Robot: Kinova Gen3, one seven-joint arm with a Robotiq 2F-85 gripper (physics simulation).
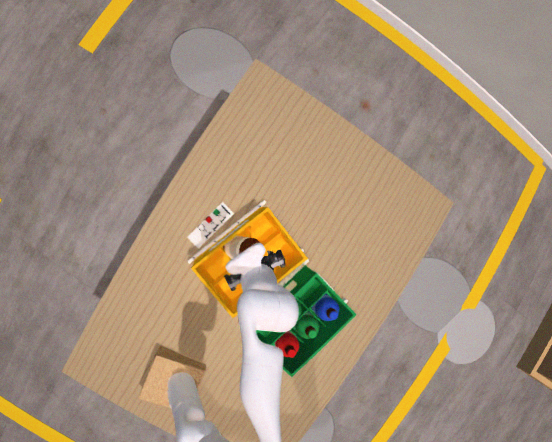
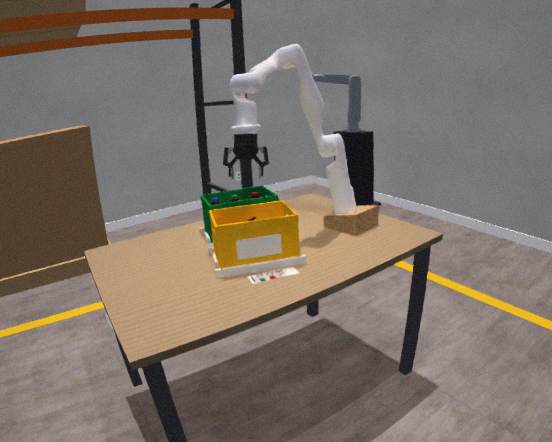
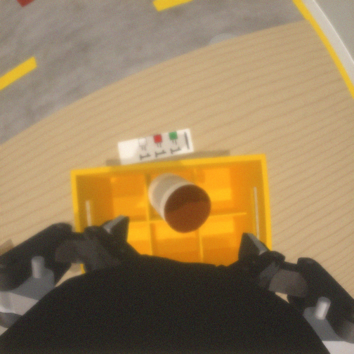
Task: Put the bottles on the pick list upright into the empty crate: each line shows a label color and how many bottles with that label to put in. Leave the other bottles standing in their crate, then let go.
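Frame: origin at the arm's base, x ahead, y left, z up, level; metres.
Seen in the pictures: gripper, fingertip midpoint: [image 2: 246, 178]; arm's base, link origin: [image 1: 181, 384] [image 2: 344, 211].
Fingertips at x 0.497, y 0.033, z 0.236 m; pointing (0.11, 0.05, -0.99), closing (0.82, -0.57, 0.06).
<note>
Offsets run from my fingertips to a thing's top centre. "pt": to the spot under its first point. Level surfaces: height alone.
The yellow crate [image 1: 287, 233] [image 2: 222, 250] [image 3: 267, 200] holds one white-sided bottle @(dx -0.005, dy +0.026, dz -0.132 m) [image 1: 249, 245] [image 2: 251, 219] [image 3: 187, 209] in a middle cell on the pick list's side; its wide brown flat end faces up and no neck shows. The green crate @(dx -0.109, dy -0.249, dz -0.125 m) [image 1: 325, 343] [image 2: 206, 215] holds a blue bottle @(dx -0.039, dy -0.318, dz -0.137 m) [image 1: 327, 309] [image 2: 215, 200], a green bottle @(dx -0.119, dy -0.290, dz -0.137 m) [image 1: 308, 327] and a red bottle @(dx -0.202, dy -0.265, dz -0.137 m) [image 1: 287, 345] [image 2: 255, 194]; the arm hides part of it. The pick list @(pt dx -0.047, dy +0.148, dz -0.299 m) [image 1: 197, 237] [image 2: 292, 273] [image 3: 130, 150] shows green 1, red 1, white 1. My gripper [image 1: 253, 270] [image 2: 249, 176] is open and empty above the yellow crate.
The two crates stand side by side on the wooden table @(dz -0.300 m) [image 1: 310, 150] [image 2: 165, 305]. The arm's base block [image 1: 157, 382] [image 2: 357, 220] is near one table edge. White strips run along the crates' bases. A dark rack post [image 2: 200, 100] stands behind the table.
</note>
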